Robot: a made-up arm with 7 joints.
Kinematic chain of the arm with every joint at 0, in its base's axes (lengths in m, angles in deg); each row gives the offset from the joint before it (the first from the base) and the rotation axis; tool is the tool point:
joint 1: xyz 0 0 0.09 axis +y
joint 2: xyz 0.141 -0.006 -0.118 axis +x
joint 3: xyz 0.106 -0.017 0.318 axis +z
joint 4: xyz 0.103 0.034 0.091 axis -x
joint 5: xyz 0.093 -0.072 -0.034 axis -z
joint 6: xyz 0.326 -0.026 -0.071 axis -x
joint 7: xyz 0.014 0 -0.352 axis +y
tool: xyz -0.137 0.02 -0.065
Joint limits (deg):
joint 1: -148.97..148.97
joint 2: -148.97..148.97
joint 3: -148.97..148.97
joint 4: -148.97..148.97
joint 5: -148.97..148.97
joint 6: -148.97..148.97
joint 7: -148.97..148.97
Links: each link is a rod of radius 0.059 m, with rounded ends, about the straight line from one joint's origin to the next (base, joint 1, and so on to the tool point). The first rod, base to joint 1, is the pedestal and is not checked.
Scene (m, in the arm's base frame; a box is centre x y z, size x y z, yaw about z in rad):
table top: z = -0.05
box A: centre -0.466 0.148 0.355 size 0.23 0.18 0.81 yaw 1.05
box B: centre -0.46 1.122 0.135 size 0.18 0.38 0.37 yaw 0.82
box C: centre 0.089 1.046 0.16 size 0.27 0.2 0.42 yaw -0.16
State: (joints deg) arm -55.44 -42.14 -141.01 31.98 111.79 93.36 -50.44
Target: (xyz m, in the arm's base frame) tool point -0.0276 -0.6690 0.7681
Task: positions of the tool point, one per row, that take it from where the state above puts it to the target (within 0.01 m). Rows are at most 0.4 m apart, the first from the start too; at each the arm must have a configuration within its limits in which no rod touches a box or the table.
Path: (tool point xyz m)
1: 0.2838 0.4828 0.5141
2: 0.2943 0.4015 0.5789
3: 0.3378 0.2938 0.6233
4: 0.1511 0.2112 0.7800
5: -0.0087 -0.0153 0.8940
6: -0.0811 -0.3407 0.8998
7: -0.0275 -0.6690 0.7681

